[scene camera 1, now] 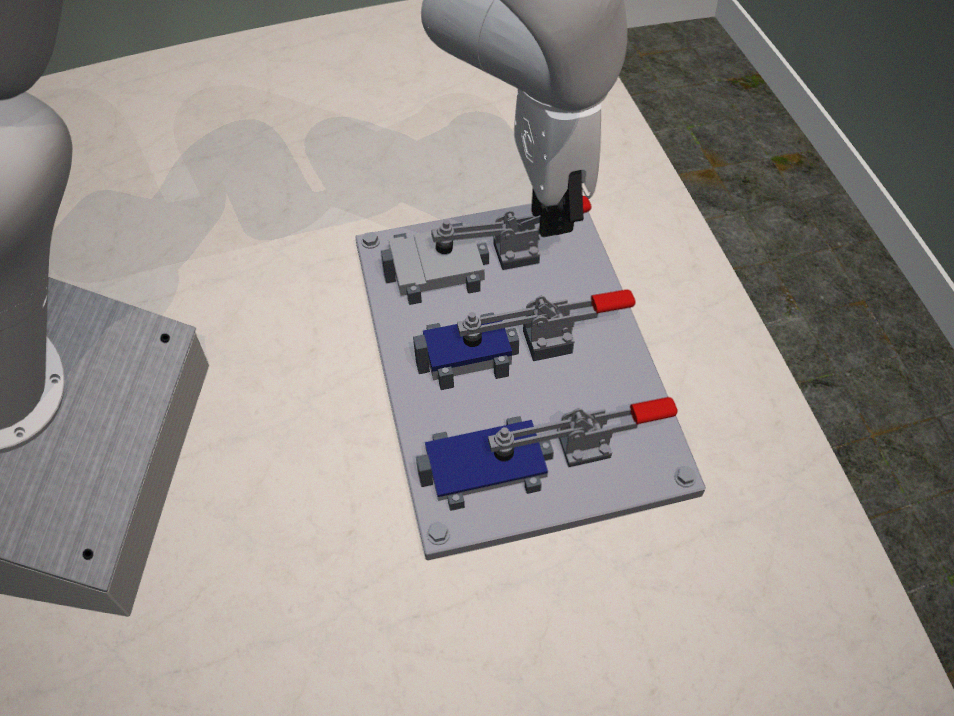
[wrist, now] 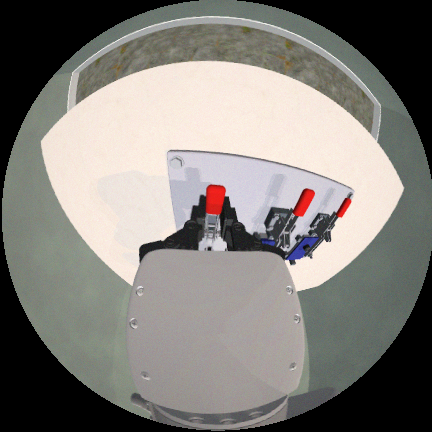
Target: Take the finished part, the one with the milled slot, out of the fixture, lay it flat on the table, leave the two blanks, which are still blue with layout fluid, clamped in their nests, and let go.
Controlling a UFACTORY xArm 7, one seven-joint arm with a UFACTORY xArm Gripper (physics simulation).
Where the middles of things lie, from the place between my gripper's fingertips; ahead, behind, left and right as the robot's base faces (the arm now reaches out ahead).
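My gripper is 1 cm below the clamp spindle (scene camera 1: 444, 235) and 8 cm past it. From my hand, I find the finished part (scene camera 1: 416, 261) 2 cm below and 11 cm behind. The fixture plate (scene camera 1: 610, 368), counted from my hand as well, is 7 cm behind it, 4 cm below it and 11 cm to the right of it.
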